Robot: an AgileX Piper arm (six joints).
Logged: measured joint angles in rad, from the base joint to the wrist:
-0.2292, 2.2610, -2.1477, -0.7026, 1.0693, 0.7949
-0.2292, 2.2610, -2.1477, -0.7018, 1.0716, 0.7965
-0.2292, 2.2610, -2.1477, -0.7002, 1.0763, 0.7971
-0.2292, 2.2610, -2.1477, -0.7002, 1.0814, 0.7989
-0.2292, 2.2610, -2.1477, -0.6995, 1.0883, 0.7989
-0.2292, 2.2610, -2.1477, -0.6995, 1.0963, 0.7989
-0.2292, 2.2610, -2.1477, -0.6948, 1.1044, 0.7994
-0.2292, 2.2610, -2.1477, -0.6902, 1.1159, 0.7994
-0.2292, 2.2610, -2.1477, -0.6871, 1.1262, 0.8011
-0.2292, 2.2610, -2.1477, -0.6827, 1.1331, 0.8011
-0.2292, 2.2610, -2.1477, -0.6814, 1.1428, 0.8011
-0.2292, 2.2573, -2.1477, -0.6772, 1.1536, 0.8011
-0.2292, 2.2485, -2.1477, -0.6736, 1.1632, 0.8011
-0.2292, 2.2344, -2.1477, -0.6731, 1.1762, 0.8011
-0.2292, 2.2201, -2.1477, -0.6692, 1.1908, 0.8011
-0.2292, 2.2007, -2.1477, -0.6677, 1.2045, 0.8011
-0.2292, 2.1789, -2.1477, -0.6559, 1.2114, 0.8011
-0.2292, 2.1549, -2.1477, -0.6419, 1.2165, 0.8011
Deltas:
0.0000, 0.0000, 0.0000, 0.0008, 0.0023, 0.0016
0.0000, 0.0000, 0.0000, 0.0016, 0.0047, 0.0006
0.0000, 0.0000, 0.0000, 0.0000, 0.0051, 0.0018
0.0000, 0.0000, 0.0000, 0.0007, 0.0069, 0.0000
0.0000, 0.0000, 0.0000, 0.0000, 0.0080, 0.0000
0.0000, 0.0000, 0.0000, 0.0047, 0.0081, 0.0005
0.0000, 0.0000, 0.0000, 0.0046, 0.0115, 0.0000
0.0000, 0.0000, 0.0000, 0.0031, 0.0103, 0.0017
0.0000, 0.0000, 0.0000, 0.0044, 0.0069, 0.0000
0.0000, 0.0000, 0.0000, 0.0013, 0.0097, 0.0000
0.0000, -0.0037, 0.0000, 0.0042, 0.0108, 0.0000
0.0000, -0.0088, 0.0000, 0.0036, 0.0096, 0.0000
0.0000, -0.0141, 0.0000, 0.0005, 0.0130, 0.0000
0.0000, -0.0143, 0.0000, 0.0039, 0.0146, 0.0000
0.0000, -0.0194, 0.0000, 0.0015, 0.0137, 0.0000
0.0000, -0.0218, 0.0000, 0.0118, 0.0069, 0.0000
0.0000, -0.0240, 0.0000, 0.0140, 0.0051, 0.0000

